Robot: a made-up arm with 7 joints.
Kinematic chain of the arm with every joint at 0, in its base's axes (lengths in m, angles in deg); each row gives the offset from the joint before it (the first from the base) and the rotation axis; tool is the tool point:
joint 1: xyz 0 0 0.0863 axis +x
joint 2: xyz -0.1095 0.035 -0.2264 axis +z
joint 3: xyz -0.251 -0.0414 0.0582 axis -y
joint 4: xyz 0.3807 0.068 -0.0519 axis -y
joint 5: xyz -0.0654 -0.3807 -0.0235 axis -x
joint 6: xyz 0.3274 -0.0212 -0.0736 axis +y
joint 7: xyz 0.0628 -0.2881 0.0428 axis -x
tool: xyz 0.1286 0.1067 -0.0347
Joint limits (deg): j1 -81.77..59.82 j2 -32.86..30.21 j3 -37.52..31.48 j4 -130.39..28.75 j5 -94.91..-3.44 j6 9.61..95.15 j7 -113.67..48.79
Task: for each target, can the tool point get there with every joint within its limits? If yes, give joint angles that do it. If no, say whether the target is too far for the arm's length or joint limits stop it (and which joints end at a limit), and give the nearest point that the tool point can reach.
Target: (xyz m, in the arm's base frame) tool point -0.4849 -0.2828 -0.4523
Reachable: yes | joints -6.21 3.14 -24.53 -102.69 -78.52 31.27 -3.53
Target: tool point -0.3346 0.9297 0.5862
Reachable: no: joint limits stop it (at a limit: joint 1, joint 2, joint 3, joint 5, joint 6, joint 7) | nearest point -0.5433 0.5816 0.0444 | short by 0.677 m
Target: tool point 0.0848 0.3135 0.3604
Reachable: no: joint limits stop it (at a limit: joint 1, joint 2, joint 3, joint 4, joint 5) | nearest point 0.2220 0.1814 0.4373 | short by 0.205 m
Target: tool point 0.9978 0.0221 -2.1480
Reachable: no: too far | nearest point 0.3637 0.0105 -0.9723 | short by 1.336 m
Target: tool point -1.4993 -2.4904 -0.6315
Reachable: no: too far | nearest point -0.5812 -1.0118 -0.2053 | short by 1.792 m
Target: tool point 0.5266 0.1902 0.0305
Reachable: yes | joints 35.56 18.66 20.29 6.00 -86.90 83.23 -77.08
